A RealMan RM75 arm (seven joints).
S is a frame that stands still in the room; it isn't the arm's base.
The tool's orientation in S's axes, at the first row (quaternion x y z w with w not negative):
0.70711, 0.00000, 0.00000, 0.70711
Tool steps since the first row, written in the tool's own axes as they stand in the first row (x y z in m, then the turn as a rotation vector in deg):
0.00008, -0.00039, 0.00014, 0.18, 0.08, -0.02
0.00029, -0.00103, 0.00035, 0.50, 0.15, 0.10
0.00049, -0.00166, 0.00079, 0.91, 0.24, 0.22
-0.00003, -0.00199, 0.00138, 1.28, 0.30, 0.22
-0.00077, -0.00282, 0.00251, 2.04, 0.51, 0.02
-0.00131, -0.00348, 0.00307, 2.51, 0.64, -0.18
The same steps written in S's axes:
0.00008, -0.00014, -0.00039, 0.18, 0.02, 0.08
0.00029, -0.00035, -0.00103, 0.50, -0.10, 0.15
0.00049, -0.00079, -0.00166, 0.91, -0.22, 0.24
-0.00003, -0.00138, -0.00199, 1.28, -0.22, 0.30
-0.00077, -0.00251, -0.00282, 2.04, -0.02, 0.51
-0.00131, -0.00307, -0.00348, 2.51, 0.18, 0.64

